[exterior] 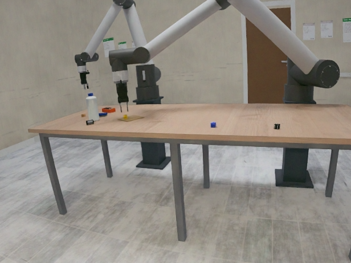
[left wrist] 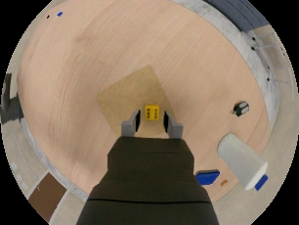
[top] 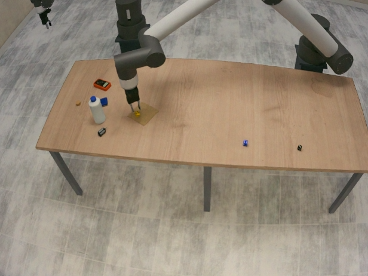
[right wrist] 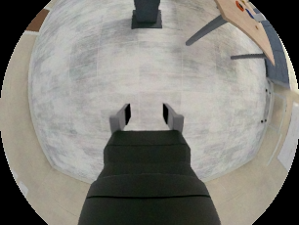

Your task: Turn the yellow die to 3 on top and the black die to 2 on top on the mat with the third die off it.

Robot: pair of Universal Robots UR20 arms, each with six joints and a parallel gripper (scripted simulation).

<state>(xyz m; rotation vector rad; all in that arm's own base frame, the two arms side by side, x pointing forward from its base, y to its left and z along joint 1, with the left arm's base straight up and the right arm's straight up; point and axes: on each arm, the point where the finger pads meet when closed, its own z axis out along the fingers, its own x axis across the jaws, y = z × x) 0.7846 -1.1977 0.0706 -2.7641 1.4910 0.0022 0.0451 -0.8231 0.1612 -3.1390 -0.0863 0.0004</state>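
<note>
The yellow die lies 5 cm below my left hand. The rest, counted from my left hand: white bottle: 24 cm to the right, 7 cm ahead, 2 cm above; then tan mat: 7 cm below, 3 cm to the left, 2 cm behind; then orange meter: 34 cm to the right, 22 cm behind, 5 cm below.
</note>
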